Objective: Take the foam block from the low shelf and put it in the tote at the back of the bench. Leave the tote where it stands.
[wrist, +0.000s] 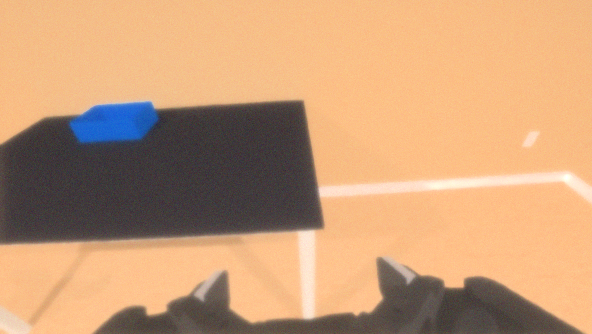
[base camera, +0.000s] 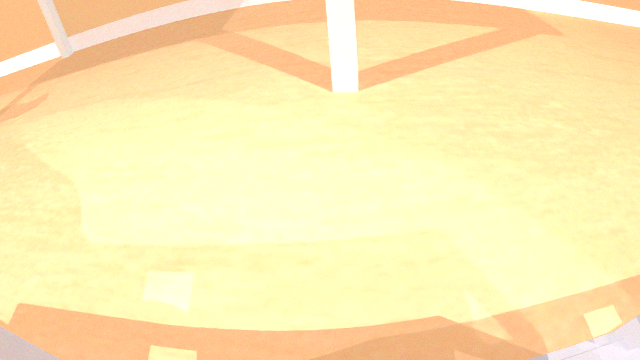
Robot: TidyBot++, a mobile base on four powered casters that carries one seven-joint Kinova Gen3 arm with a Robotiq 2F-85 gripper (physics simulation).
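Frame: origin at the arm's base, x ahead, y left, z up, level; metres.
Seen in the pictures: gripper, between the fingertips: (wrist: 303, 280).
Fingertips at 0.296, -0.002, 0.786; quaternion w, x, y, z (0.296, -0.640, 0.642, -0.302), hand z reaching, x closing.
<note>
A point is followed by its place in that frame, as x, y, z.
A blue tote (wrist: 114, 123) @[1.288, 0.759, 0.450] stands at the back left of the black bench top (wrist: 200, 175) @[0.967, 0.320, 0.366] in the wrist view. Its open top faces up; its inside shows in part, and its floor is hidden. My gripper (wrist: 303, 280) @[0.296, -0.002, 0.786] is open, with nothing between its fingertips. It shows at the bottom of the wrist view, in front of the bench's near right corner in the picture. The foam block and the low shelf do not show in either view.
A white bench leg (base camera: 344, 50) @[0.723, -0.040, -0.302] (wrist: 307, 275) @[0.723, -0.037, 0.064] stands under the bench. Another white leg (base camera: 60, 30) @[1.597, 1.335, -0.247] stands at the upper left of the base camera view. A white baseboard (wrist: 440, 185) @[1.581, -1.113, -0.355] runs along the wall's foot to a corner at the right.
</note>
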